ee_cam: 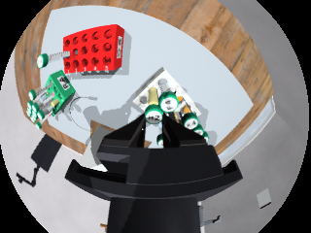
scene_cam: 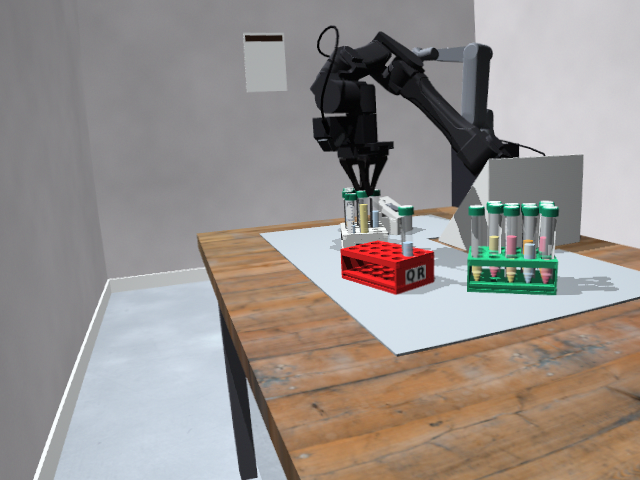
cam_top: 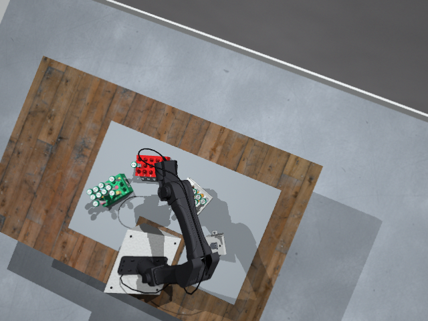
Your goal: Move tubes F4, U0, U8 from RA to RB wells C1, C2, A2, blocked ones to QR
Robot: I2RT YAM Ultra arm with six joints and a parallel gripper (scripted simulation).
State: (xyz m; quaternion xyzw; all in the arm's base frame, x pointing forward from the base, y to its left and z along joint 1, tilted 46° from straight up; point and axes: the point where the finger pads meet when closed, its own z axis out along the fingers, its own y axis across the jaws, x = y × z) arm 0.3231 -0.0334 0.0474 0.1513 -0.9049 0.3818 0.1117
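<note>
The tube with yellow filling lies 10 mm ahead of my hand and 60 mm below it. The rest, counted from my hand: red rack QR: 50 mm ahead, 160 mm to the left, 100 mm below; tube: 40 mm ahead, 200 mm to the left, 60 mm below; white rack RB: 20 mm behind, 40 mm to the right, 100 mm below.
</note>
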